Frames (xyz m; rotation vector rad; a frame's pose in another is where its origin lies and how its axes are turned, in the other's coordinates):
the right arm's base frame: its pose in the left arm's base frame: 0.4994 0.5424 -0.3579 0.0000 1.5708 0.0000
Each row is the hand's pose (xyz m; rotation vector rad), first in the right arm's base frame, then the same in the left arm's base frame.
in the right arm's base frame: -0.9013 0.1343 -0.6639 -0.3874 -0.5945 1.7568
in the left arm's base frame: -0.1645 0.6767 0.5434 0.9647 0.5410 1.5105
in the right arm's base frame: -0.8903 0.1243 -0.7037 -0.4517 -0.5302 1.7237
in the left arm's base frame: -0.2043 0.6667 0.5324 0.9045 0.6098 1.5469
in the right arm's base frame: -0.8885 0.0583 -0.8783 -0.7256 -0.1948 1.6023
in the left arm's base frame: -0.3789 0.6007 0.5306 0.6532 0.9342 1.7345
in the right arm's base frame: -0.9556 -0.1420 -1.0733 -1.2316 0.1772 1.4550
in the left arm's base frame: -0.5739 0.4004 0.5977 0.1744 1.1911 2.0978
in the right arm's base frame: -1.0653 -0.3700 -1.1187 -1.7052 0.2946 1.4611
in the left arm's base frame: -0.6193 0.1724 0.7074 -0.1912 1.0622 2.4797
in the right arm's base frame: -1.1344 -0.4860 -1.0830 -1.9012 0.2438 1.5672
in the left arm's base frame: -0.5836 0.0564 0.7765 -0.2568 0.8456 2.6670
